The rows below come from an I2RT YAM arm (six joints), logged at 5 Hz.
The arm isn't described. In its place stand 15 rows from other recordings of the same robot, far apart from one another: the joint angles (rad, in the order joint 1, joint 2, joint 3, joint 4, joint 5, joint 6), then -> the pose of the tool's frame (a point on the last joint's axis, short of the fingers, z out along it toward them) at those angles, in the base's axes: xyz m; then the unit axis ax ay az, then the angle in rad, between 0 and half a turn.
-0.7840 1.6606 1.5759 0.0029 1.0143 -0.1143 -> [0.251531 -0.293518 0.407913 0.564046 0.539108 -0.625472 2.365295]
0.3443 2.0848 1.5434 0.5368 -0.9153 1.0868 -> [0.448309 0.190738 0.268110 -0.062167 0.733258 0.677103 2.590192]
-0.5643 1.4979 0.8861 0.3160 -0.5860 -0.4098 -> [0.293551 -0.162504 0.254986 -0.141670 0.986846 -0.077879 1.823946]
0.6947 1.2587 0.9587 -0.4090 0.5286 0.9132 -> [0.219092 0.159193 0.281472 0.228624 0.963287 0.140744 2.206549]
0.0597 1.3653 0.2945 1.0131 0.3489 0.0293 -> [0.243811 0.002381 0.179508 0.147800 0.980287 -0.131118 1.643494]
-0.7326 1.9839 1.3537 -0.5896 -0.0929 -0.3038 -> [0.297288 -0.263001 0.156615 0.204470 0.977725 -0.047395 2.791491]
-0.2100 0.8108 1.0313 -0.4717 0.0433 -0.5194 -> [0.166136 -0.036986 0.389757 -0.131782 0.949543 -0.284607 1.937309]
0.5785 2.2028 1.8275 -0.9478 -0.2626 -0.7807 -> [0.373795 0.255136 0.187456 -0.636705 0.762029 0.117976 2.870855]
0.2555 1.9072 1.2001 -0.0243 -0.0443 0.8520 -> [0.400090 0.106137 0.175980 0.275667 0.929319 0.245713 2.456539]
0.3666 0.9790 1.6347 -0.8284 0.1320 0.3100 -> [0.130508 0.045091 0.510761 0.026589 0.977032 0.211429 1.797855]
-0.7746 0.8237 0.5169 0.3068 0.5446 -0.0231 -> [0.127708 -0.150785 0.290395 0.512596 0.677023 -0.528097 1.967894]
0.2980 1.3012 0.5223 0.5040 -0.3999 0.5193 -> [0.253054 0.092224 0.209567 -0.037449 0.900343 0.433566 2.140534]
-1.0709 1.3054 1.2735 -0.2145 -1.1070 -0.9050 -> [0.164435 -0.234646 0.398480 -0.344627 0.899183 -0.269634 1.768147]
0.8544 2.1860 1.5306 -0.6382 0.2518 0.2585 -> [0.290931 0.320623 0.123009 -0.276483 0.960425 -0.033774 2.775411]
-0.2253 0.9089 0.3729 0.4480 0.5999 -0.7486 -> [0.192412 -0.064718 0.239130 0.011867 0.828671 -0.559611 2.167076]
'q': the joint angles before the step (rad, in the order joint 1, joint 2, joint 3, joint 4, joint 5, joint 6). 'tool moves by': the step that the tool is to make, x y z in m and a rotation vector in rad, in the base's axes. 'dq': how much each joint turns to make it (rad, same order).
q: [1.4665 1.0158 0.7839 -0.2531 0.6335 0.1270]
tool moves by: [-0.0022 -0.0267 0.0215 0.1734 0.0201 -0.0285]
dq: [-0.0017 -0.1410 -0.0201 0.0156 0.0091 0.0569]
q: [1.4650 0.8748 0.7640 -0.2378 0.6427 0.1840]
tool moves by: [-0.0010 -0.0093 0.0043 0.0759 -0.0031 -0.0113]
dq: [0.0017 -0.0525 -0.0259 0.0426 0.0109 0.0108]
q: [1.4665 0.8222 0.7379 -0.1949 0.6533 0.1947]
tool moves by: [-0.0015 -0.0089 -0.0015 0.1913 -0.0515 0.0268]
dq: [-0.0002 -0.0780 -0.1150 0.2590 -0.0214 -0.0441]
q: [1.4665 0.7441 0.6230 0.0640 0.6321 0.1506]
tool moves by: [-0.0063 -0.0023 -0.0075 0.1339 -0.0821 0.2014]
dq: [-0.0015 -0.0428 -0.1134 0.2488 -0.2048 -0.0706]
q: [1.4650 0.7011 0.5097 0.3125 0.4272 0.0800]
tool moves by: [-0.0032 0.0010 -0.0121 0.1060 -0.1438 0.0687]
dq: [0.0012 0.0216 -0.1139 0.3024 -0.0929 -0.1242]
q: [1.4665 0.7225 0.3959 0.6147 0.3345 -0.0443]
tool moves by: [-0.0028 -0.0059 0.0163 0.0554 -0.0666 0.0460]
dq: [0.0002 -0.0292 0.0273 0.0188 -0.0627 -0.0447]
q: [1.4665 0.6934 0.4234 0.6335 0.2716 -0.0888]
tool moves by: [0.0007 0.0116 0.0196 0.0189 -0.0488 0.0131]
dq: [-0.0034 0.0720 0.0797 0.0260 -0.0326 -0.0383]
